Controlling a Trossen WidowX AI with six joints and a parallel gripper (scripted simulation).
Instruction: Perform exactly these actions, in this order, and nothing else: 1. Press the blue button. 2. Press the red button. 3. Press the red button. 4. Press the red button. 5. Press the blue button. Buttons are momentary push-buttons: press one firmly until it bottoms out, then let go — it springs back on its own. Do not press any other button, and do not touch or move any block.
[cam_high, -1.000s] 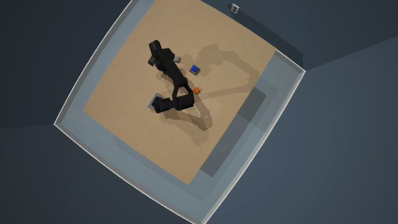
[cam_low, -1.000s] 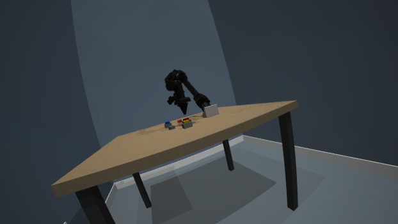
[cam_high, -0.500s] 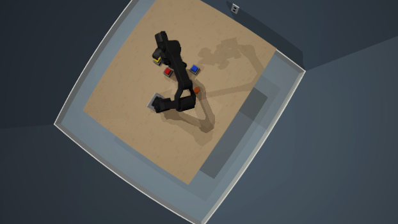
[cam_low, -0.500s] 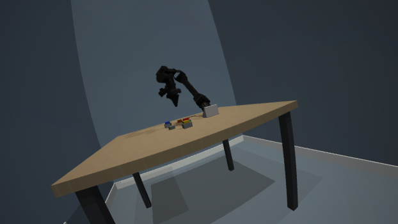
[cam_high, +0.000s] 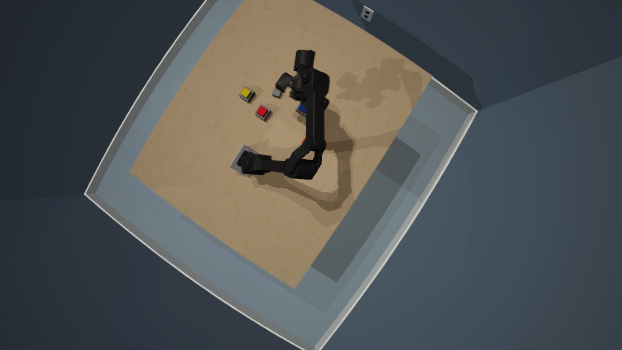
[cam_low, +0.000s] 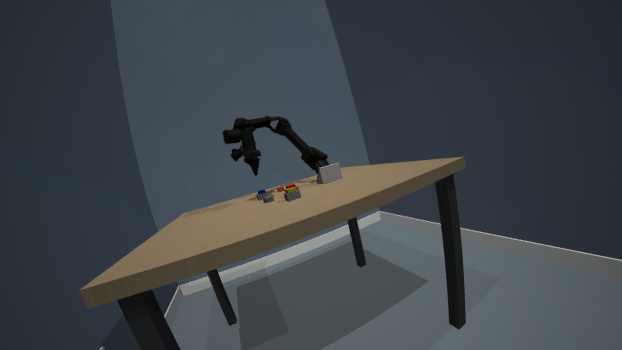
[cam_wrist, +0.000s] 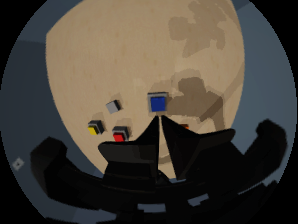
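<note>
Right now the blue button is 80 mm below my gripper tip and 10 mm behind it. The rest, counted from my gripper tip: orange block 110 mm behind, 100 mm below, 90 mm to the right; red button 130 mm to the left, 110 mm behind, 80 mm below; grey block 130 mm to the left, 100 mm below.
</note>
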